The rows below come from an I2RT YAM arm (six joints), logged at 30 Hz.
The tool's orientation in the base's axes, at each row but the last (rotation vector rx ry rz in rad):
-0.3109, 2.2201, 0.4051
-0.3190, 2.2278, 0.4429
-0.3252, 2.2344, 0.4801
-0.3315, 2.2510, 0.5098
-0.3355, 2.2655, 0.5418
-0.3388, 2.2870, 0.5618
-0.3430, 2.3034, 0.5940
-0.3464, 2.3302, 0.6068
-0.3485, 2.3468, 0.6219
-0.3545, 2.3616, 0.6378
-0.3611, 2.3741, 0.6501
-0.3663, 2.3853, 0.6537
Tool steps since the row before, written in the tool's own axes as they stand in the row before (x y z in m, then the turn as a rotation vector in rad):
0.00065, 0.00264, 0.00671, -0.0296, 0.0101, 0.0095
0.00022, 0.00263, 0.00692, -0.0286, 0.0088, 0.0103
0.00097, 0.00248, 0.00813, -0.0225, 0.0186, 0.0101
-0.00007, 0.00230, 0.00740, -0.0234, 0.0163, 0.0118
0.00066, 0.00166, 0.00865, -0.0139, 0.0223, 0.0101
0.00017, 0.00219, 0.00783, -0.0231, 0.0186, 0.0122
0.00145, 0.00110, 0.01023, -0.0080, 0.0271, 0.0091
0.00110, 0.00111, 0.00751, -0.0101, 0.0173, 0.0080
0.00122, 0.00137, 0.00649, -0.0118, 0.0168, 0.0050
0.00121, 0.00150, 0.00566, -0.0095, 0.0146, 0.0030
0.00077, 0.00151, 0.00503, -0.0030, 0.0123, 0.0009
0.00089, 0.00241, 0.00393, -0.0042, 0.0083, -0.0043
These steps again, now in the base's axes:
0.00336, 0.00498, -0.00404, 0.0214, 0.0155, 0.0193
0.00362, 0.00524, -0.00377, 0.0218, 0.0145, 0.0178
0.00386, 0.00573, -0.00505, 0.0140, 0.0228, 0.0155
0.00393, 0.00544, -0.00387, 0.0166, 0.0216, 0.0145
0.00432, 0.00555, -0.00535, 0.0068, 0.0253, 0.0102
0.00375, 0.00572, -0.00439, 0.0159, 0.0238, 0.0145
0.00450, 0.00604, -0.00716, 0.0000, 0.0285, 0.0085
0.00297, 0.00472, -0.00527, 0.0048, 0.0197, 0.0074
0.00208, 0.00444, -0.00463, 0.0047, 0.0178, 0.0103
0.00147, 0.00416, -0.00404, 0.0028, 0.0147, 0.0094
0.00138, 0.00389, -0.00333, -0.0023, 0.0111, 0.0058
0.00031, 0.00405, -0.00236, -0.0023, 0.0050, 0.0086

